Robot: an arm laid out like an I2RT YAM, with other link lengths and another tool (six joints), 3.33 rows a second.
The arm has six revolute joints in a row. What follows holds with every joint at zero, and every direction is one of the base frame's.
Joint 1 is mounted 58.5 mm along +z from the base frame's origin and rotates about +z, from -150.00 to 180.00 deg.
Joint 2 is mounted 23.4 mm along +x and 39.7 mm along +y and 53.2 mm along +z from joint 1 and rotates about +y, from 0.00 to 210.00 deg.
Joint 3 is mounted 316.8 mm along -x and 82.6 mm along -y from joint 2 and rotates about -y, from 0.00 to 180.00 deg.
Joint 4 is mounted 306.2 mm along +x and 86.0 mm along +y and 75.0 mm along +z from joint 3 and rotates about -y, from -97.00 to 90.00 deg.
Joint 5 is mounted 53.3 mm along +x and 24.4 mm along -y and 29.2 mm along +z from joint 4 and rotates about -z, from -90.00 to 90.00 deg.
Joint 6 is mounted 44.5 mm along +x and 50.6 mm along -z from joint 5 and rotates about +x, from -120.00 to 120.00 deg.
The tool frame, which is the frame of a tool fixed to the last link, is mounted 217.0 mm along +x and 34.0 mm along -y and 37.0 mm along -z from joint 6; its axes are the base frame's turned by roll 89.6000, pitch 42.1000 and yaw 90.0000 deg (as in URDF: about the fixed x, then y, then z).
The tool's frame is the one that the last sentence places.
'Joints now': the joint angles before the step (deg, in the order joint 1, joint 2, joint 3, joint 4, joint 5, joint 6). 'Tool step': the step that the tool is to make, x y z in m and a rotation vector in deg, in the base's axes. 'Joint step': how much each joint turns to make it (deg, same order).
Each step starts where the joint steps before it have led.
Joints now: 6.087 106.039 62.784 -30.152 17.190 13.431
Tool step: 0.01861 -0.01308 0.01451 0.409 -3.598 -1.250
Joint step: -2.142 -1.181 1.072 1.617 -0.371 -0.853
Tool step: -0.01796 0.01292 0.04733 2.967 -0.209 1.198
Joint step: 0.088 -7.321 1.354 -8.261 -3.148 0.001
